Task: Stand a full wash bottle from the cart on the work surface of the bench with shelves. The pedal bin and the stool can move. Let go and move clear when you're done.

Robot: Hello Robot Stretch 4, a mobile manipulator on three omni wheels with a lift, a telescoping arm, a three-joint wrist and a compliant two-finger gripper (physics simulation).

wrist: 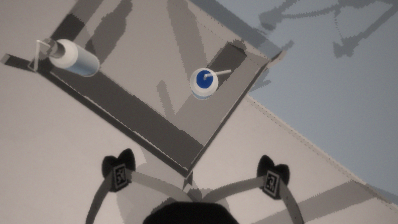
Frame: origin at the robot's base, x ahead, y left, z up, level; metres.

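Seen in the pictures: hand at its tool point: (196,168).
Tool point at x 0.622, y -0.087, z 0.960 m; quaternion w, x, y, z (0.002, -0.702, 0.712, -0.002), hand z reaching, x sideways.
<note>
Pixels of each thing's top centre, then the offset from my tool point to it. Level surfaces: height alone.
- wash bottle with a blue cap, top centre: (211,74) 0.151 m down, 0.130 m ahead, 0.021 m right
- second wash bottle with a grey cap, top centre: (34,46) 0.151 m down, 0.165 m ahead, 0.284 m left
- pale floor at its surface level: 0.988 m down
The cart (112,120) shows from above, with its tray corner pointing down toward my gripper. A wash bottle with a blue cap (204,84) and a white spout stands in the tray, seen nearly from the top. A second wash bottle with a grey cap (77,59) stands near the tray's left corner, its light blue lower part showing. My gripper (196,176) is open, with nothing between its fingertips. The fingertips are apart from both bottles and appear below the tray's near corner in the view. The bench with shelves, the pedal bin and the stool do not show clearly.
The cart's raised rims and corner posts (188,178) lie between my gripper and the bottles. A pale floor (45,150) lies around the cart. A blue-grey wall (350,110) is at the right, with dark shadows on it.
</note>
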